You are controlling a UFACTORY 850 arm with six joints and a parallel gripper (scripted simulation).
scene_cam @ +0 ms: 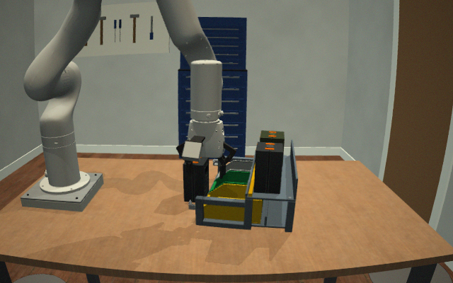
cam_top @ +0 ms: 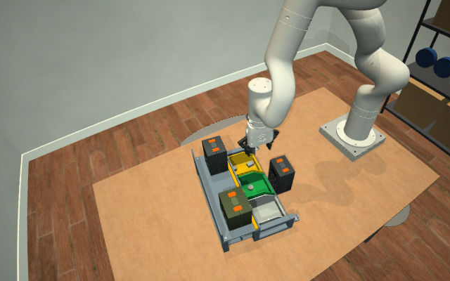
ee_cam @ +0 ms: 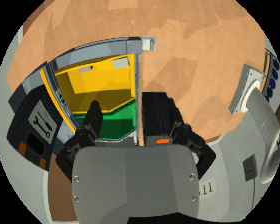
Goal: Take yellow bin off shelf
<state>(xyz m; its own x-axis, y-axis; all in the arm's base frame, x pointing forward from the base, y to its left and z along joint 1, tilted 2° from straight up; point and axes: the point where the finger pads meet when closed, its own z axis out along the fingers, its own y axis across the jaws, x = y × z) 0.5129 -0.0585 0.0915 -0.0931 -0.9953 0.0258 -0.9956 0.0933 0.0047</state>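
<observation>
My gripper is now 80 mm short of the yellow bin, 10 mm to the left of it and 90 mm above it. The rest, counted from my hand: grey bin: 100 mm ahead, 220 mm to the left, 90 mm below; then olive box: 200 mm ahead, 210 mm to the left, 20 mm above; then green bin: 90 mm ahead, 100 mm to the left, 90 mm below.
</observation>
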